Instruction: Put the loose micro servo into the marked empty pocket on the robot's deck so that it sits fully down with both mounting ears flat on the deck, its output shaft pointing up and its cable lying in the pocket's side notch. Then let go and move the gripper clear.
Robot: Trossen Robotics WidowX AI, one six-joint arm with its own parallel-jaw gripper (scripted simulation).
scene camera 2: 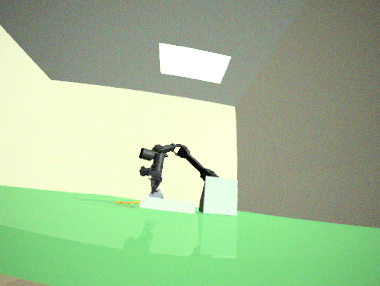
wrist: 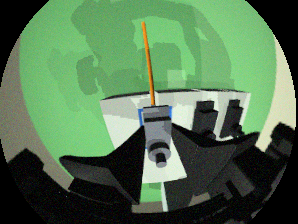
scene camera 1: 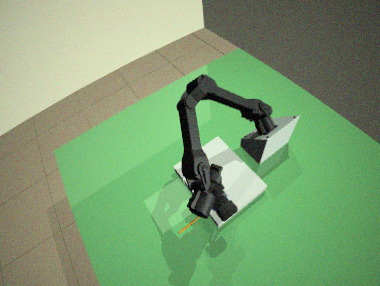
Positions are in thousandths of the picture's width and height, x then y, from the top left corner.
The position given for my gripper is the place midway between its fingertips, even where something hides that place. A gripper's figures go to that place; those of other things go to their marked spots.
Labels:
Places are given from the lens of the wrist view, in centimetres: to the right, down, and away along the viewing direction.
my gripper (wrist: 529, 569): 1, 2, 9
grey micro servo (wrist: 532, 565): 1, 1, 8
white deck (wrist: 586, 761): 6, 14, 15
The marked spots on the grey micro servo and the white deck are 15 cm apart.

